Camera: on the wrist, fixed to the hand. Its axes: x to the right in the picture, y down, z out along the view.
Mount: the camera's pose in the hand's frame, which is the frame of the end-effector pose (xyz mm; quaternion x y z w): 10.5 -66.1 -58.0 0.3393 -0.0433 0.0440 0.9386
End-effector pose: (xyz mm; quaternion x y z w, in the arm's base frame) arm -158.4 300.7 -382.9 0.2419 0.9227 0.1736 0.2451
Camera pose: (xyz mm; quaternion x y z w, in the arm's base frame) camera -221.4 240.2 -368.2 0.3583 0.9037 -0.1498 0.1803
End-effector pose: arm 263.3 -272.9 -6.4 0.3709 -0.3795 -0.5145 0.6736
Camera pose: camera 289.8 -289.7 -89.2 0.5377 -0.5763 -0.3406 0.5126
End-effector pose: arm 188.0 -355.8 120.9 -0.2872 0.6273 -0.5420 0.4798
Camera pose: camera 120.5 -357.9 178.2 -0.1026 0.3968 -0.6881 0.5988
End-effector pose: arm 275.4 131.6 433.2 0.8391 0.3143 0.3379 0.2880
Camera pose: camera 216.0 197.0 426.4 -0.9138 -0.3603 -0.1869 0.0156
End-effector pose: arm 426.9 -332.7 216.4 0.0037 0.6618 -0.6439 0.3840
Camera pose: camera 357.3 -299.5 260.0 0.1350 0.3859 -0.8122 0.4162
